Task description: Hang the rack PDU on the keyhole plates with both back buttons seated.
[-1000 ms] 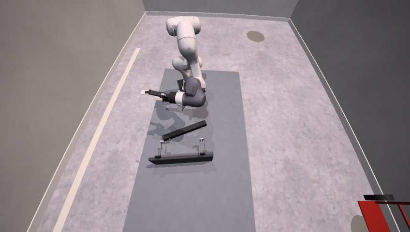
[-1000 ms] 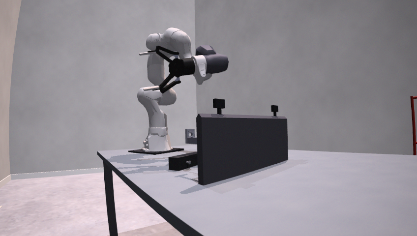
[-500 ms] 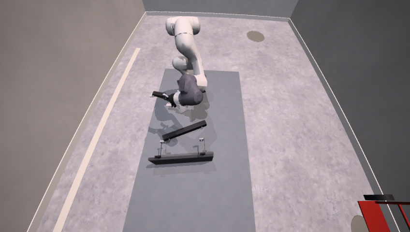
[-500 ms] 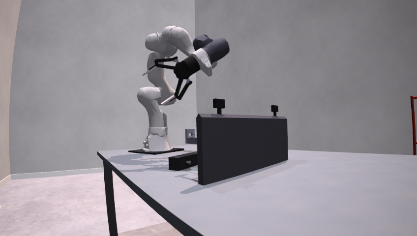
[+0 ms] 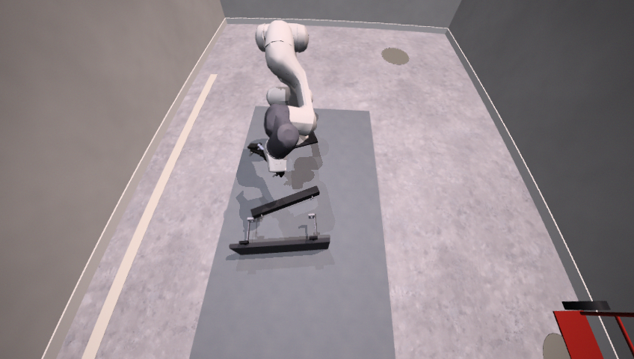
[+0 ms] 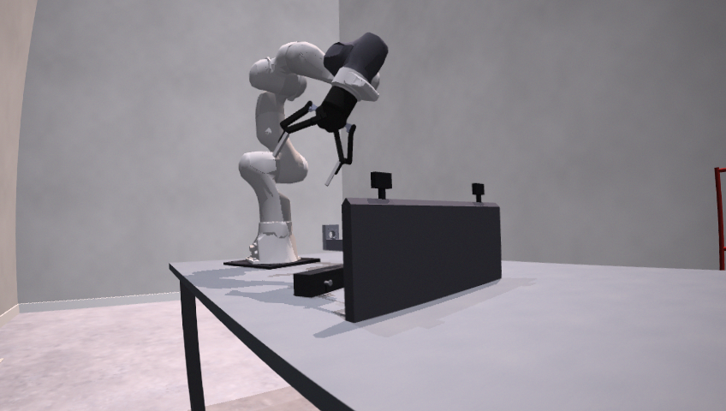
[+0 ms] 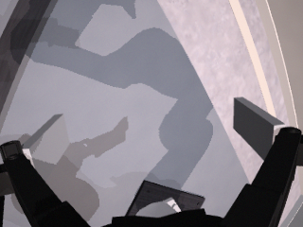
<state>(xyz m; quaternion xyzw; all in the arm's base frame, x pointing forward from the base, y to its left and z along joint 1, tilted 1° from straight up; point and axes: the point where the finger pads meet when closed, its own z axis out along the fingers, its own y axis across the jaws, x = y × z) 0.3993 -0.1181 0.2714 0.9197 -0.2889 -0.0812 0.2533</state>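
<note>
My hand is 10 cm short of the rack PDU, 9 cm to the right of it and 26 cm above it. Also, from my hand: mounting panel (35 cm ahead, 9 cm to the left, 20 cm below).
</note>
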